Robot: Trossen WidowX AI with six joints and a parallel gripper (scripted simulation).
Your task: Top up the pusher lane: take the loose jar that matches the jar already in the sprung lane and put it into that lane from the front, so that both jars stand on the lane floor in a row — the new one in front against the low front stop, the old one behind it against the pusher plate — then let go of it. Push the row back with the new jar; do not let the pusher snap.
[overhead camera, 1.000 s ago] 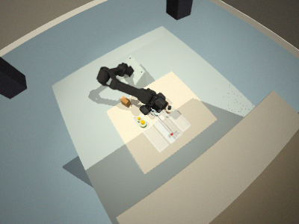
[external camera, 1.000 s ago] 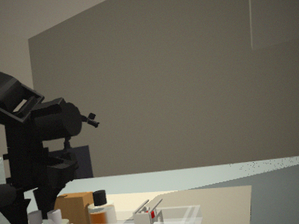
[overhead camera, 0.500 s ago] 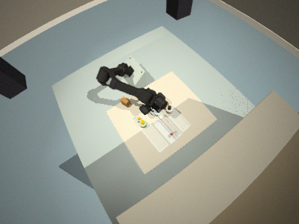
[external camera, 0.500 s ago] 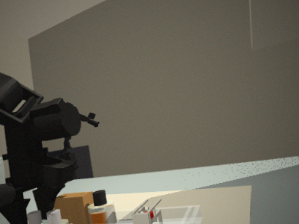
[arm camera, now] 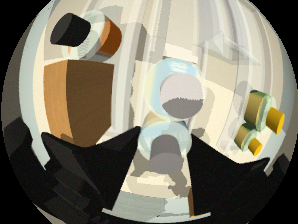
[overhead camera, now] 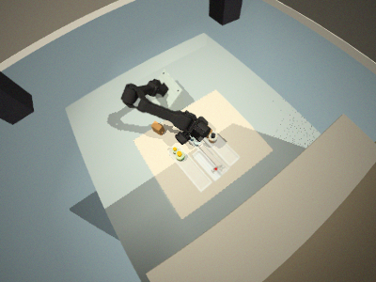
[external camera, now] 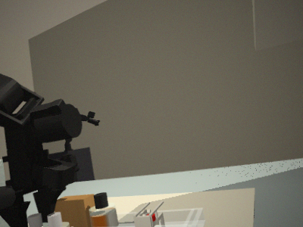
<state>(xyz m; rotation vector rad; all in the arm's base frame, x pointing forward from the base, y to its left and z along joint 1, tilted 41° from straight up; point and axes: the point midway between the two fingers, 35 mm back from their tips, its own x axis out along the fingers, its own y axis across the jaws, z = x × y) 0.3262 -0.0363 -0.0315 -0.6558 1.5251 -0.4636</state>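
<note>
Now: gripper tip 7 cm short of the dark-lidded jar, 9 cm to the right of it and 2 cm below it. Also, from my gripper tip: cream counter 51 cm ahead, 4 cm to the left, 34 cm above; then red mark 23 cm ahead, 1 cm to the right, 4 cm above; then clear sprung lane 15 cm ahead, 1 cm below.
</note>
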